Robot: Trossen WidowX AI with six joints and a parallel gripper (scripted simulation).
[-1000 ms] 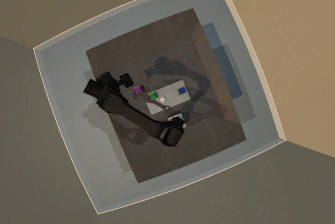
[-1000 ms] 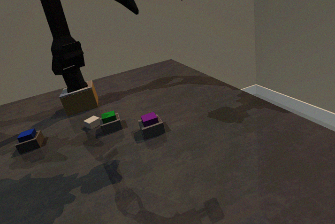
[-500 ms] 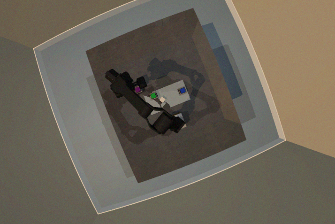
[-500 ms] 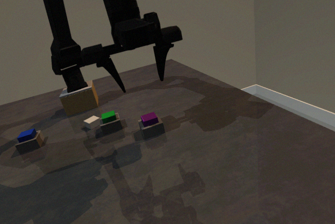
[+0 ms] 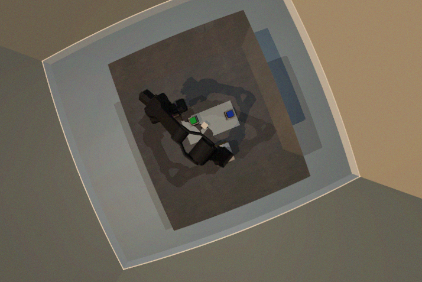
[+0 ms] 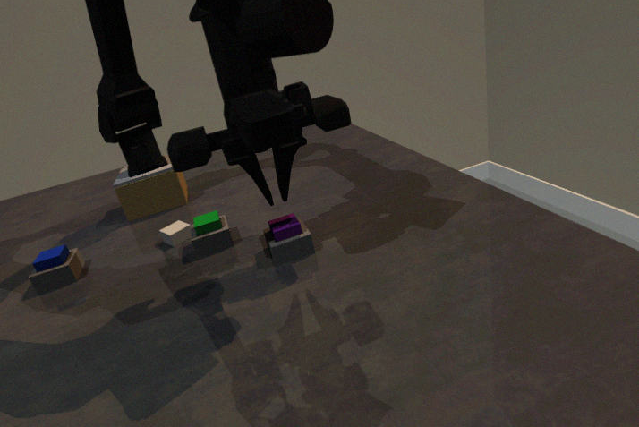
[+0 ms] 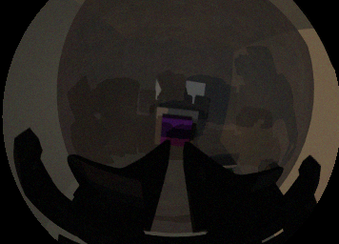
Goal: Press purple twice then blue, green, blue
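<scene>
Now: the purple button 3 cm below my gripper tip. Also, from my gripper tip: small white block 15 cm behind, 11 cm to the right, 6 cm below; then blue button 17 cm behind, 27 cm to the right, 3 cm below; then green button 9 cm behind, 7 cm to the right, 3 cm below.
</scene>
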